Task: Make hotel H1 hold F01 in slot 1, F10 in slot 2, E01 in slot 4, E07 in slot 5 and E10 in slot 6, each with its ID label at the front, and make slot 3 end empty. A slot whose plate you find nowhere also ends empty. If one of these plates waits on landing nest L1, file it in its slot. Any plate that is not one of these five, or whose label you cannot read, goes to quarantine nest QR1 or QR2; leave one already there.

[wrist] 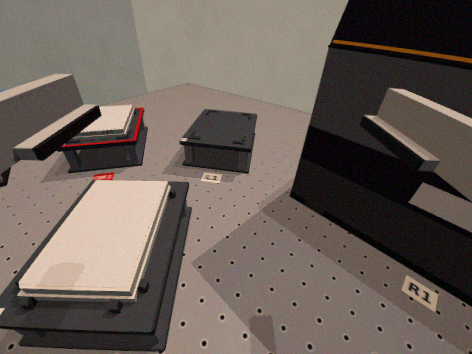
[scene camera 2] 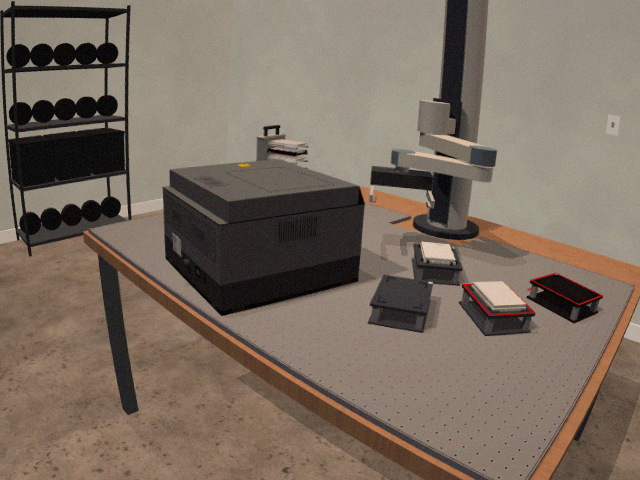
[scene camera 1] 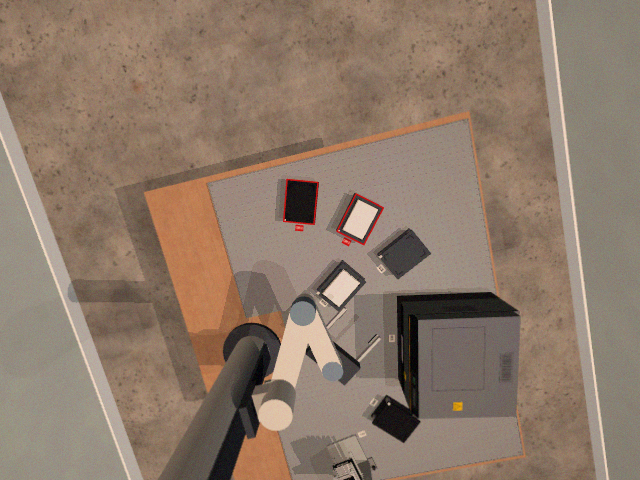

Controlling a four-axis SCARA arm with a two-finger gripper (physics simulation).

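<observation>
My gripper (scene camera 1: 353,333) (scene camera 2: 401,197) (wrist: 234,99) is open and empty, raised above the table between the arm column and the large grey machine. A white plate (scene camera 1: 341,288) (scene camera 2: 437,252) (wrist: 100,230) lies on the dark nest RG, low at the left in the wrist view. Another white plate (scene camera 1: 360,219) (scene camera 2: 498,295) (wrist: 112,119) lies on red-edged nest QR1. Landing nest L1 (scene camera 1: 403,253) (scene camera 2: 402,293) (wrist: 220,127) is bare. Red-edged nest QR2 (scene camera 1: 300,201) (scene camera 2: 566,287) is bare. Hotel H1 (scene camera 2: 263,147) holds several pale plates; its slots and labels cannot be told. No plate ID is readable.
The large grey machine (scene camera 1: 465,356) (scene camera 2: 263,232) (wrist: 360,210) stands beside the gripper, with an R1 label (wrist: 420,292) on the table before it. A black nest (scene camera 1: 395,418) stands between it and the hotel. The arm column (scene camera 2: 467,103) rises at the wooden table edge.
</observation>
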